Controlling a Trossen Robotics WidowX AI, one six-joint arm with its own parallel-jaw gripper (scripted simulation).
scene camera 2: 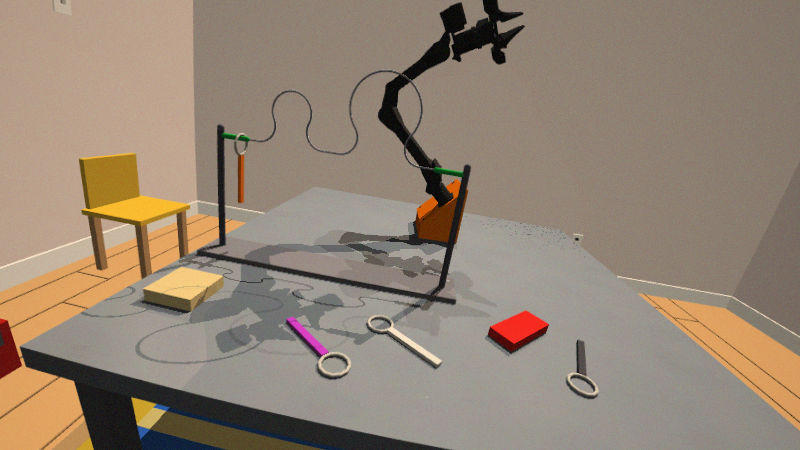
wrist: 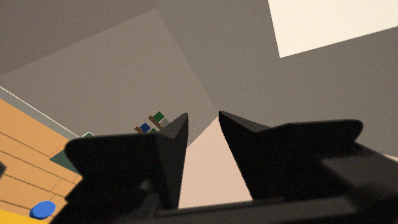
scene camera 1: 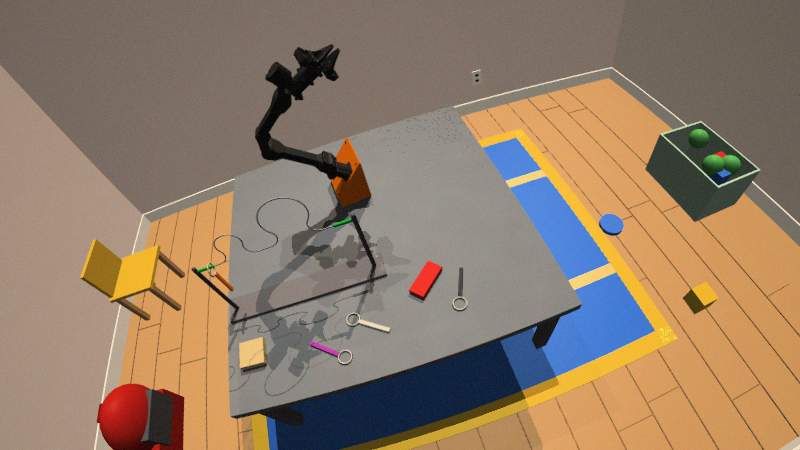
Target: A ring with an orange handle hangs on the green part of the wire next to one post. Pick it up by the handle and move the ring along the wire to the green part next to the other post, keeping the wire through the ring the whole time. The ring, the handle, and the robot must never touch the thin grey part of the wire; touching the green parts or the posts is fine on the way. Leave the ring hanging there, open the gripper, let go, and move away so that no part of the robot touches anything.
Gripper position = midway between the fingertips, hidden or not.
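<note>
I can see my gripper (scene camera 1: 336,47), which appears in the wrist view too (wrist: 203,116). There is a tan block (scene camera 2: 186,289), the same tan block (scene camera 1: 252,353) that scene camera 1 gives me, while in the wrist view the tan block is out of frame. A red block (scene camera 2: 513,333) is visible to me as well, though in the wrist view the red block is out of frame. And I see a purple-handled ring (scene camera 2: 319,349).
</note>
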